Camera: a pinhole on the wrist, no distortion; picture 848 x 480 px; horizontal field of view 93.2 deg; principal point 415.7 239.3 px. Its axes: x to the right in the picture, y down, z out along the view. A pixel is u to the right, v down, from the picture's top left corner.
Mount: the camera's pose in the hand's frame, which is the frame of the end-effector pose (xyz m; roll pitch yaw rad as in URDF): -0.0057 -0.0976 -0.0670 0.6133 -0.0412 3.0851
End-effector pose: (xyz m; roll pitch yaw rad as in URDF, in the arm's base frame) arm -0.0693 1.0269 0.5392 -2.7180 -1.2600 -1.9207
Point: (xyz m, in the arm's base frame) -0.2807 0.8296 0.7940
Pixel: 36.6 57.2
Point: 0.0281 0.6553 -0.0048
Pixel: 771.5 456.4
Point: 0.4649 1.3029 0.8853
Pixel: behind the camera
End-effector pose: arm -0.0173 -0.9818 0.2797 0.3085 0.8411 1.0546
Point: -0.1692 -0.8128 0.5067
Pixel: 574.9 37.0
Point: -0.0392 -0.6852 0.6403
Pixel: 514.3 189.2
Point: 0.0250 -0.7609 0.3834
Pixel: 363.4 190.0
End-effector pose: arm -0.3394 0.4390 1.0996 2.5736 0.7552 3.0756
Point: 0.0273 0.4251 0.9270
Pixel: outside the picture
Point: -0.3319 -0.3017 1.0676
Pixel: behind the camera
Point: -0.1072 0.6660 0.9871
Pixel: 512.9 317.9
